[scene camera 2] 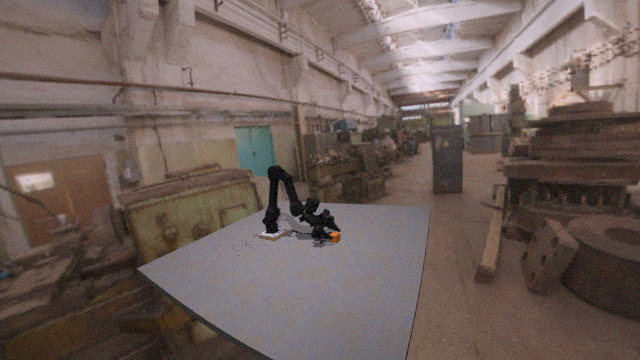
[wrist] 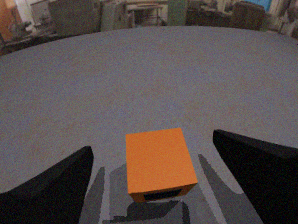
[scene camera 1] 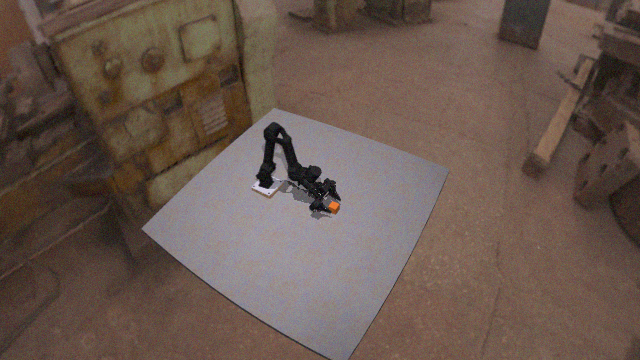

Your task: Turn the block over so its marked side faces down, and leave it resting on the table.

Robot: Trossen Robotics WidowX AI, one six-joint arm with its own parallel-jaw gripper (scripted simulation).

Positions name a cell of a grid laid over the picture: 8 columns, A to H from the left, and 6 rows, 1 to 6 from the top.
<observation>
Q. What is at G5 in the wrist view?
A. My gripper.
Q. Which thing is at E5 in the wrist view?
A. An orange block.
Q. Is my gripper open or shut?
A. Open.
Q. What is my gripper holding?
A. Nothing.
</observation>
